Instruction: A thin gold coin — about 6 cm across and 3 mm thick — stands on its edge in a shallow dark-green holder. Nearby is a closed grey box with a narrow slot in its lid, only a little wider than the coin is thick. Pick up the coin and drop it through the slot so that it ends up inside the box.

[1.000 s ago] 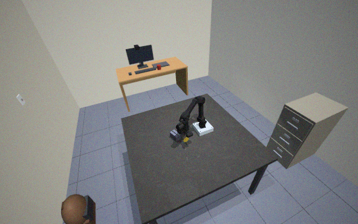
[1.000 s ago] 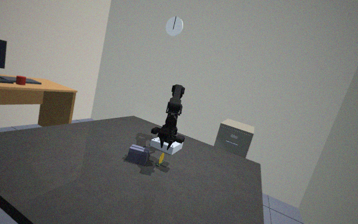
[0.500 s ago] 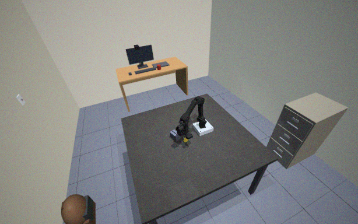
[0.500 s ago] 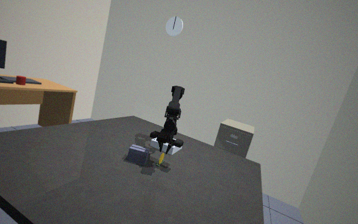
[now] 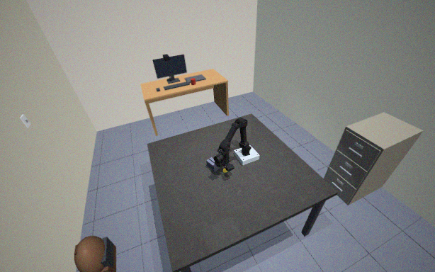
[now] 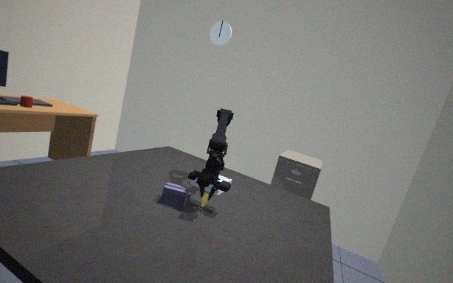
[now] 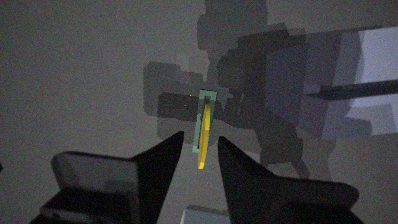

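Now: gripper tip 10 mm above the gold coin.
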